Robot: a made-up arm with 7 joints.
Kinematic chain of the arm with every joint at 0, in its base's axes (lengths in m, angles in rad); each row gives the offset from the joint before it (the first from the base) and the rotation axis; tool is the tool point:
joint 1: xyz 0 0 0 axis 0 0.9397 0.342
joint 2: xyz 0 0 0 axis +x
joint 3: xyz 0 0 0 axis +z
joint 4: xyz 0.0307 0 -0.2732 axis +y
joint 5: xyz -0.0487 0 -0.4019 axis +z
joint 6: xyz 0 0 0 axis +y
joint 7: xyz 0 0 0 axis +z
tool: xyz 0 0 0
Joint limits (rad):
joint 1: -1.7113..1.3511
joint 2: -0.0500..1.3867
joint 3: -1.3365..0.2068
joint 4: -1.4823..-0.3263
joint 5: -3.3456..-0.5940
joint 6: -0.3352..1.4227
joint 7: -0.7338..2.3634
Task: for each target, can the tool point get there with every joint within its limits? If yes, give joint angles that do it. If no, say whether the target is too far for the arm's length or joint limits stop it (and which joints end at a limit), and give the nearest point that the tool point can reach.
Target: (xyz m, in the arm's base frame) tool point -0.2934 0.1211 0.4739
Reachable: no: joint limits stop it (at a limit: joint 1, joint 2, joint 3, joint 4) | nearest point 0.0466 0.1844 0.5230 | short by 0.349 m
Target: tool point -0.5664 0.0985 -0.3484
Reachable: yes | joints 1.1098 0.5831 -1.1946 -0.5367 -0.9108 -0.1765 0.4472
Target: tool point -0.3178 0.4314 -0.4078
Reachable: yes | joints 0.7260 0.9830 -0.9043 -0.5129 -2.8848 0.5947 1.2200
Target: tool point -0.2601 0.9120 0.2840
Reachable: no: too far | nearest point -0.2883 0.6138 0.0339 | short by 0.390 m
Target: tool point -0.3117 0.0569 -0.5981
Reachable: yes | joints 0.5912 0.3244 -1.1201 -0.4194 -3.0104 0.0632 0.7762
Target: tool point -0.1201 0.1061 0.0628
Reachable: no: joint limits stop it (at a limit: joint 1, joint 2, joint 3, joint 4) | nearest point -0.5045 0.1641 -0.1682 | short by 0.452 m
